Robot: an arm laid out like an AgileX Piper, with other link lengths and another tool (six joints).
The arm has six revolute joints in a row. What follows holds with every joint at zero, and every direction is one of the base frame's.
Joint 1 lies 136.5 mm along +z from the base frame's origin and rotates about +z.
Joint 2 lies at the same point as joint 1 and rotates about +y.
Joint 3 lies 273.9 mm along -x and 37.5 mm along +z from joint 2 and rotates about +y.
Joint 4 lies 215.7 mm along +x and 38.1 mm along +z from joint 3 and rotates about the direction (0.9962, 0, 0.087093).
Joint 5 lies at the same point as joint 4 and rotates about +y.
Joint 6 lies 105.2 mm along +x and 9.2 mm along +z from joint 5 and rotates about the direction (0.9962, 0, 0.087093).
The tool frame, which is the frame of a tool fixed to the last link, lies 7.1 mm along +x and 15 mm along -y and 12.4 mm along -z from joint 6; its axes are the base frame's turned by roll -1.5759, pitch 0.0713 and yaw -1.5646 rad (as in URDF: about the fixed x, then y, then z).
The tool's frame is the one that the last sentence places.
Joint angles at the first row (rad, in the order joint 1, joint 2, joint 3, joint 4, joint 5, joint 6):
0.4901 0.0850 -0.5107 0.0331 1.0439 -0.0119
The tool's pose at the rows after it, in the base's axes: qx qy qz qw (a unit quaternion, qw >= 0); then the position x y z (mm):
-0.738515, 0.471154, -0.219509, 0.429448, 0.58, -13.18, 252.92
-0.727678, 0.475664, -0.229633, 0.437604, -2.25, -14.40, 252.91
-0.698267, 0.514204, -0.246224, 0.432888, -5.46, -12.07, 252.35
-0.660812, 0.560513, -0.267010, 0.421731, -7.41, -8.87, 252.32
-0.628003, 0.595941, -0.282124, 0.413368, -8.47, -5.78, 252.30
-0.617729, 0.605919, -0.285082, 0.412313, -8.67, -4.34, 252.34
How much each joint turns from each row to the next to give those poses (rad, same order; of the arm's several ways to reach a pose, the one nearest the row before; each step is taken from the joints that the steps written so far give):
0.0000 -0.0575 0.0000 -0.0017 -0.0010 0.0011
-0.0218 -0.0252 0.0000 0.0006 -0.0020 0.0010
-0.1139 -0.0089 0.0011 0.0233 -0.0001 0.0001
-0.1396 0.0001 0.0000 0.0226 -0.0012 0.0000
-0.1122 -0.0002 0.0000 0.0211 -0.0011 0.0013
-0.0340 0.0000 0.0000 0.0111 -0.0008 0.0001

